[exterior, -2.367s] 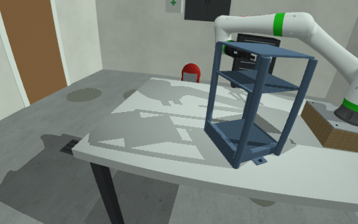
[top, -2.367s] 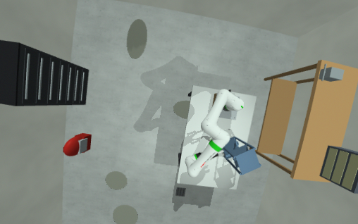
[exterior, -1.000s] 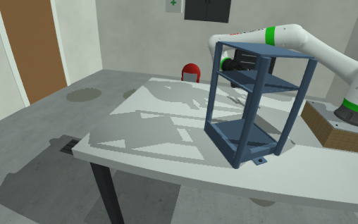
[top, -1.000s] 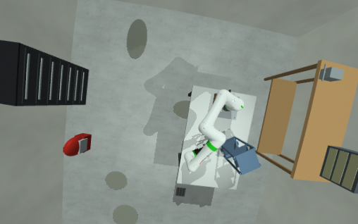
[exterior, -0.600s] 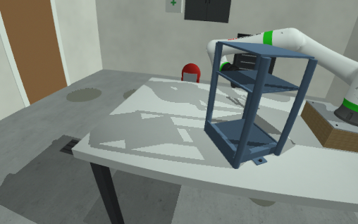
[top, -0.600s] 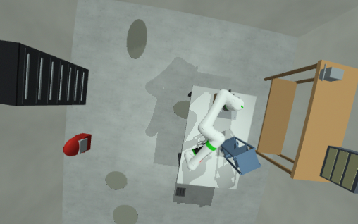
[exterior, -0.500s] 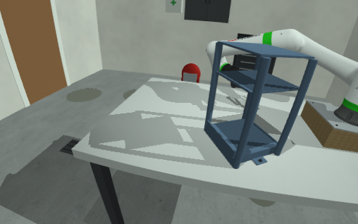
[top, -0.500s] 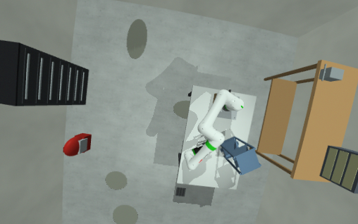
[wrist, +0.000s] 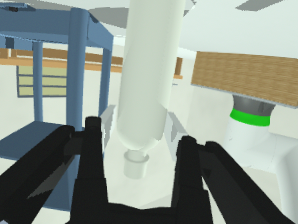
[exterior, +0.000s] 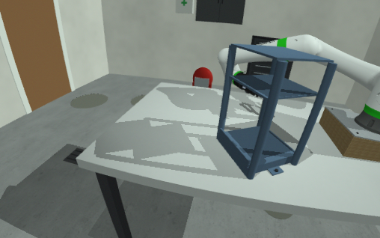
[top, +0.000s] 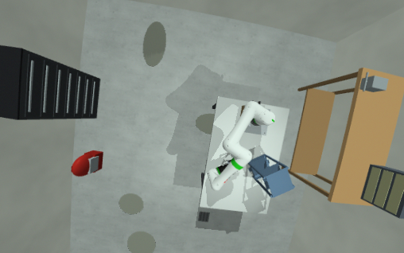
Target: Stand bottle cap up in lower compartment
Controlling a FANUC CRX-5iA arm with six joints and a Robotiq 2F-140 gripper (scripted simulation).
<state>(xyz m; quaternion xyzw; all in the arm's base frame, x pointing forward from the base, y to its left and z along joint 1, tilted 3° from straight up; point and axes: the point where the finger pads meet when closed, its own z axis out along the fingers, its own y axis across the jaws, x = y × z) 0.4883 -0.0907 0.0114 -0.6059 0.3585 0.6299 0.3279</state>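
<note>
My gripper is now 1 cm above the white bottle. From my hand the other things lie so: blue shelving unit: 29 cm to the left, 6 cm ahead, 6 cm above.
</note>
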